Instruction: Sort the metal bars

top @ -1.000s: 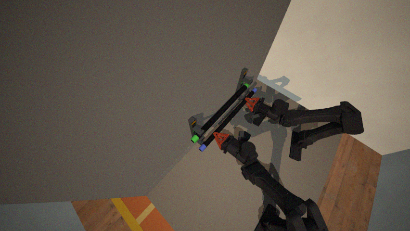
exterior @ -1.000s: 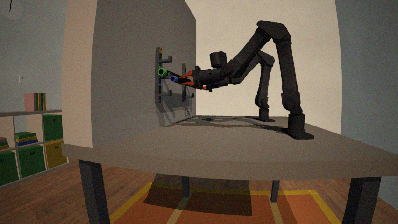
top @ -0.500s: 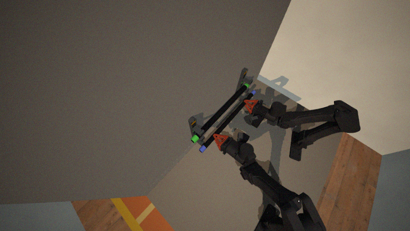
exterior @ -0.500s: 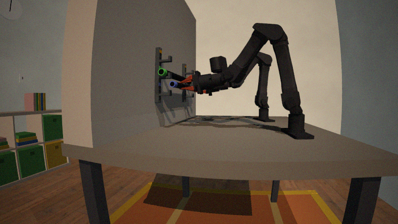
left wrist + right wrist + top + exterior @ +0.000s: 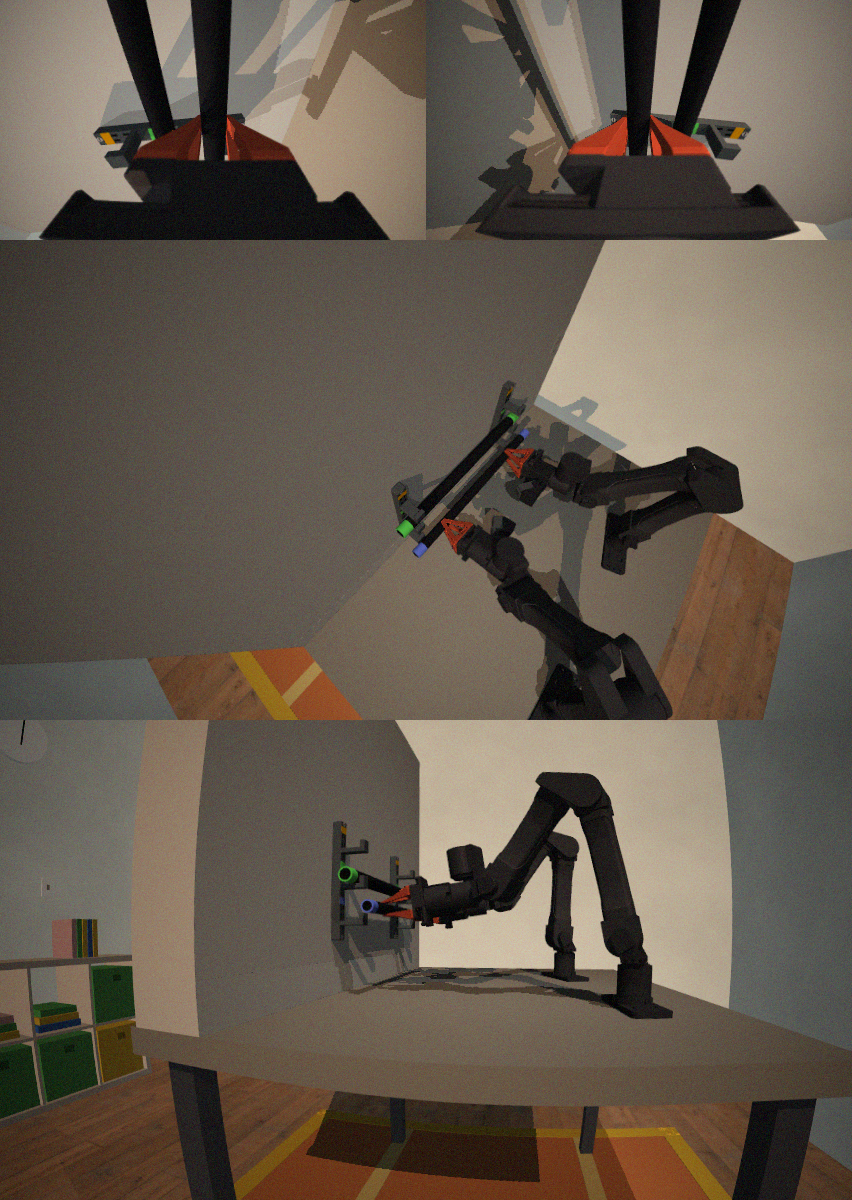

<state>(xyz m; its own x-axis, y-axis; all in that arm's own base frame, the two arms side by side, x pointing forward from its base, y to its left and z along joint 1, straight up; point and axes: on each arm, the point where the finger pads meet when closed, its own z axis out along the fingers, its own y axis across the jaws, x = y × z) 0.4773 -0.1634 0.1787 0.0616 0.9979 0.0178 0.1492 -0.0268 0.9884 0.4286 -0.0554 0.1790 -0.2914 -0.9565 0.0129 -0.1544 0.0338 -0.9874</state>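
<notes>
The green-ended bar is 3 cm ahead of my left hand, 14 cm to the right of it and 6 cm above it. From my left hand the other things lie so: blue-ended bar (1 cm behind, 15 cm to the right); then grey wall panel (14 cm ahead, 15 cm to the right, 25 cm above).
Now: the blue-ended bar 14 cm to the left of my right hand and 2 cm ahead of it. Also, from my right hand: green-ended bar: 15 cm to the left, 7 cm ahead, 6 cm above; then grey wall panel: 25 cm above, 17 cm ahead, 15 cm to the left.
</notes>
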